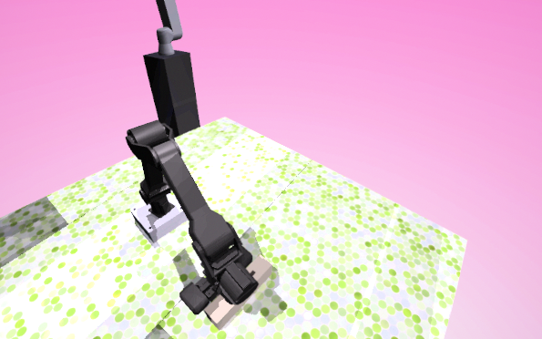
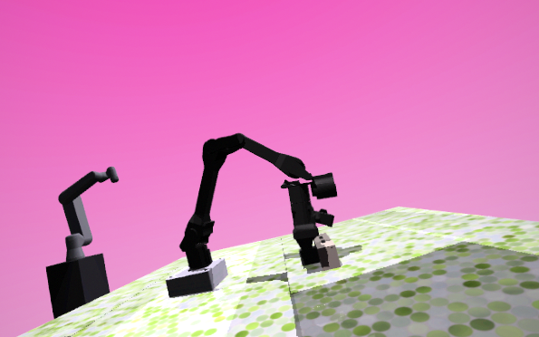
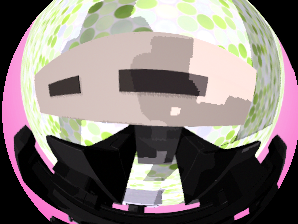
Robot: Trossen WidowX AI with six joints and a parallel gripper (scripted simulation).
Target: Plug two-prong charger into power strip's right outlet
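My gripper tip is 2 cm short of the charger and 1 cm below it.
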